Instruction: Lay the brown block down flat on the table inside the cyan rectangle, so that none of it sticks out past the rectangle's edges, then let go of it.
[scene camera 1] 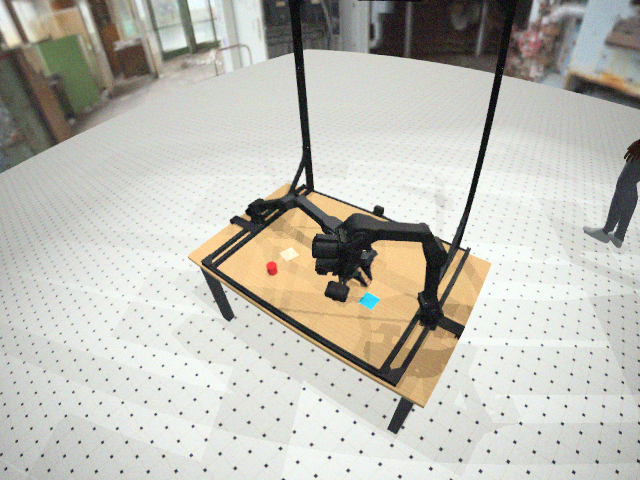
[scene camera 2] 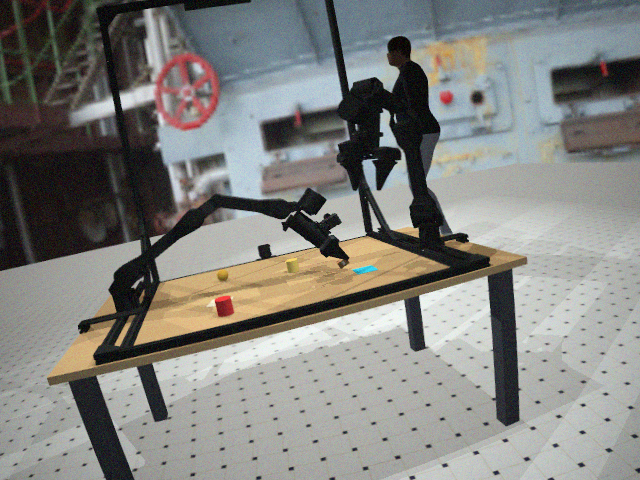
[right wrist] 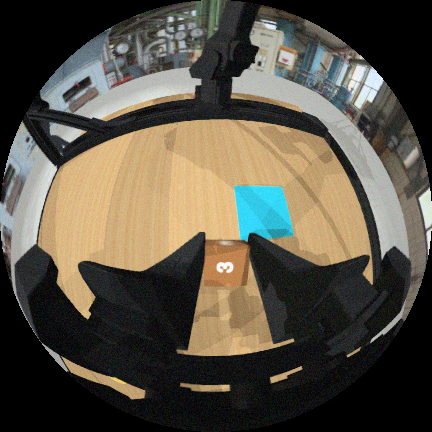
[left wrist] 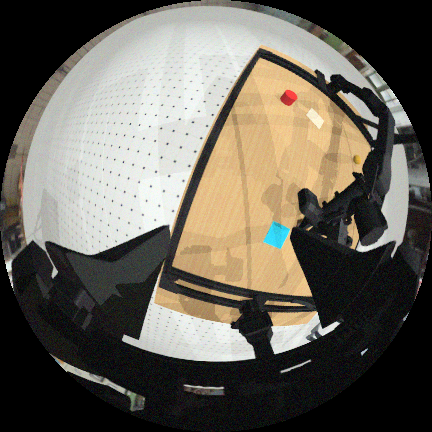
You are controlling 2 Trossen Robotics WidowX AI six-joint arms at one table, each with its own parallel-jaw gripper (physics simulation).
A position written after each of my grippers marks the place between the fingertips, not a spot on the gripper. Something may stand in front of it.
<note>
My left gripper (scene camera 2: 366,190) is open and holds nothing. Further things: my right gripper (scene camera 2: 347,257) and a cyan rectangle (right wrist: 261,209).
My left gripper is seen too in scene camera 1 (scene camera 1: 337,288) and in the left wrist view (left wrist: 233,232). My right gripper shows as well in the right wrist view (right wrist: 226,237) and in the left wrist view (left wrist: 301,232).
</note>
